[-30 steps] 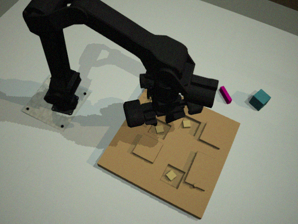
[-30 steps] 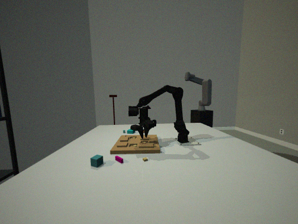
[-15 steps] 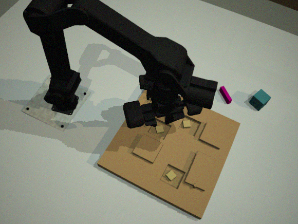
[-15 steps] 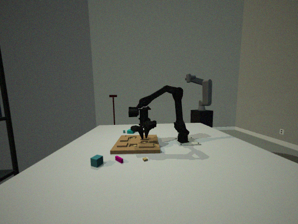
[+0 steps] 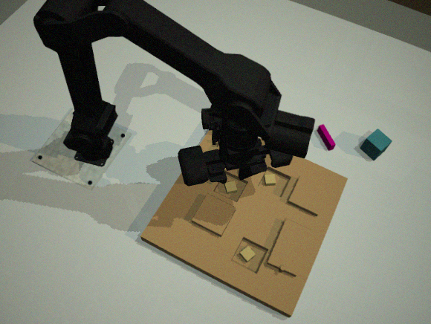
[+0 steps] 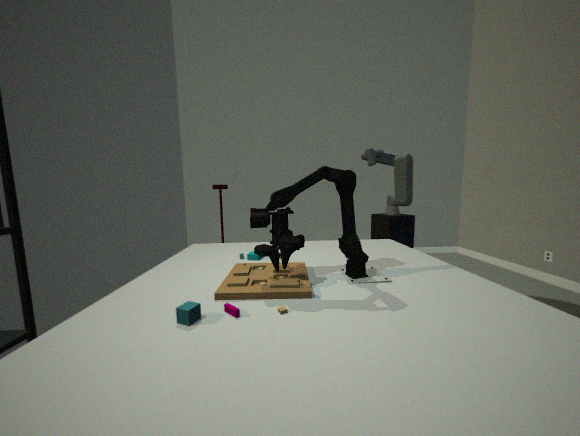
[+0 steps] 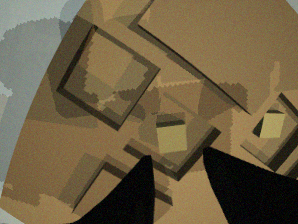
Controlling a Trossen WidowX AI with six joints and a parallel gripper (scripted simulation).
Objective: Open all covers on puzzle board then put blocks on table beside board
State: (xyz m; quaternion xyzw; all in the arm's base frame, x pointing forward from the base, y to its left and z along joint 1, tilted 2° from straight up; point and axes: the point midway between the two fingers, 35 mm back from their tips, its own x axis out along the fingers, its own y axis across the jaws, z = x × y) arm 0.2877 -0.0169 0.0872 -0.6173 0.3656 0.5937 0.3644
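The tan puzzle board lies 50 mm ahead of my gripper tip, 30 mm below it and 20 mm to the right of it. The rest, counted from my gripper tip: orange block (310 mm to the right, 60 mm behind, 40 mm below); then teal cube (280 mm ahead, 170 mm to the left, 30 mm below); then magenta bar (170 mm to the left, 170 mm ahead, 40 mm below).
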